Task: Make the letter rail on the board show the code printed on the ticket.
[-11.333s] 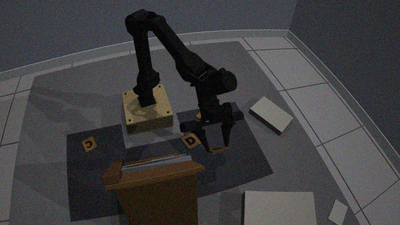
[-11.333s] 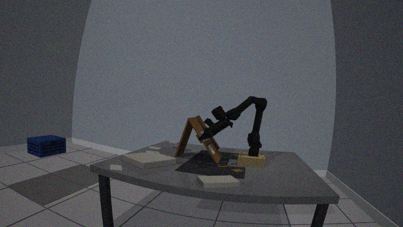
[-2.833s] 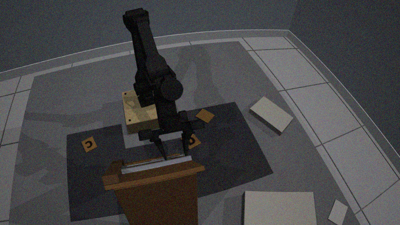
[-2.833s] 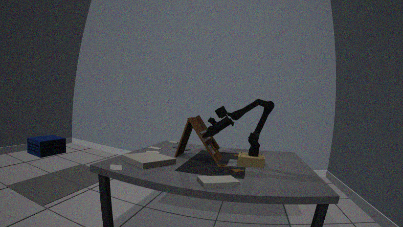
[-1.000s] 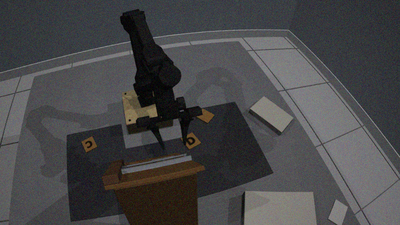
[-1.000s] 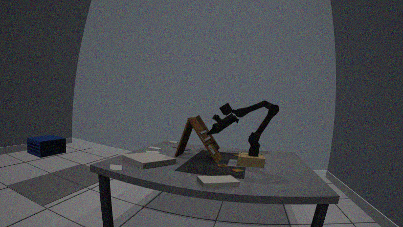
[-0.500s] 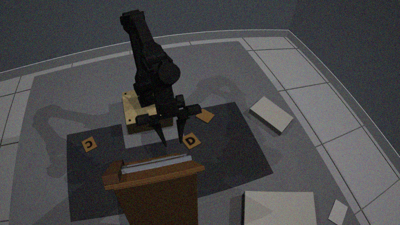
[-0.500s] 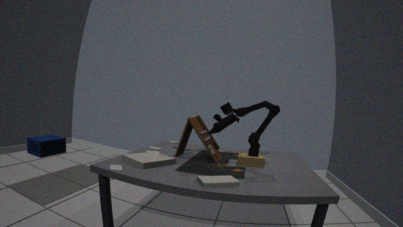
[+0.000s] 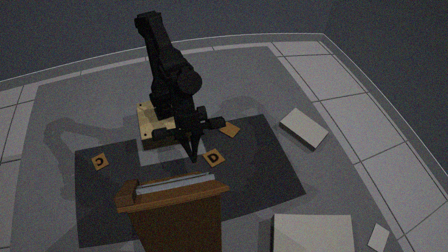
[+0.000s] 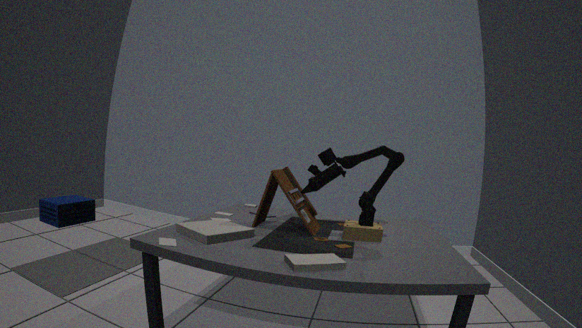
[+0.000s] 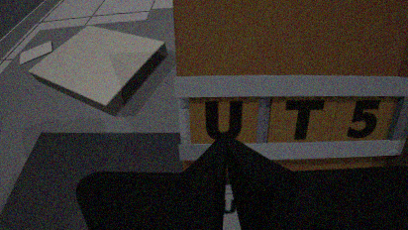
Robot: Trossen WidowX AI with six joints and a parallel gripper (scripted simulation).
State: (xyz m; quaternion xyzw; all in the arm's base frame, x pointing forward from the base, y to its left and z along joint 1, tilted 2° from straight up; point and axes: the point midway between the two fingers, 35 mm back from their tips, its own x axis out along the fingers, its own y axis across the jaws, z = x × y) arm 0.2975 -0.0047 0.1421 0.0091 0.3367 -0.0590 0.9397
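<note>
Right now my gripper tip is 30 mm short of the letter tile, 10 mm to the left of it and 30 mm above it. Round my gripper tip: pale slab (90 mm behind, 500 mm to the left, 180 mm below); then white ticket (30 mm behind, 20 mm to the right, 110 mm below).
</note>
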